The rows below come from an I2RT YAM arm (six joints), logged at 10 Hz.
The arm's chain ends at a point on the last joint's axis. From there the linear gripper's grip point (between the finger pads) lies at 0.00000 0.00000 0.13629 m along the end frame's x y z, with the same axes.
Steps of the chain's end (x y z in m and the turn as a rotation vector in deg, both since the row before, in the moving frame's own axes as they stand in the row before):
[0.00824, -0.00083, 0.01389, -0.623, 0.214, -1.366]
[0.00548, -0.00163, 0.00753, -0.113, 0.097, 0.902]
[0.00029, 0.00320, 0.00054, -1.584, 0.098, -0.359]
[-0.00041, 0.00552, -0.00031, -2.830, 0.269, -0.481]
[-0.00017, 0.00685, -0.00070, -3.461, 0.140, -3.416]
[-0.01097, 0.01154, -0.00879, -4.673, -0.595, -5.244]
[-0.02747, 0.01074, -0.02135, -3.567, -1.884, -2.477]
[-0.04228, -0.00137, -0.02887, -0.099, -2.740, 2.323]
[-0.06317, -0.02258, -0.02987, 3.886, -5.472, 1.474]
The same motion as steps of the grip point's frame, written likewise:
[0.00877, 0.00065, 0.01388, -0.623, 0.214, -1.366]
[0.00571, -0.00136, 0.00753, -0.113, 0.097, 0.902]
[0.00053, 0.00697, 0.00049, -1.584, 0.098, -0.359]
[0.00026, 0.01225, -0.00048, -2.830, 0.269, -0.481]
[0.00041, 0.01506, -0.00095, -3.461, 0.140, -3.416]
[-0.01187, 0.02269, -0.00925, -4.673, -0.595, -5.244]
[-0.03176, 0.01931, -0.02169, -3.567, -1.884, -2.477]
[-0.04880, -0.00127, -0.02903, -0.099, -2.740, 2.323]
[-0.07604, -0.03197, -0.03080, 3.886, -5.472, 1.474]

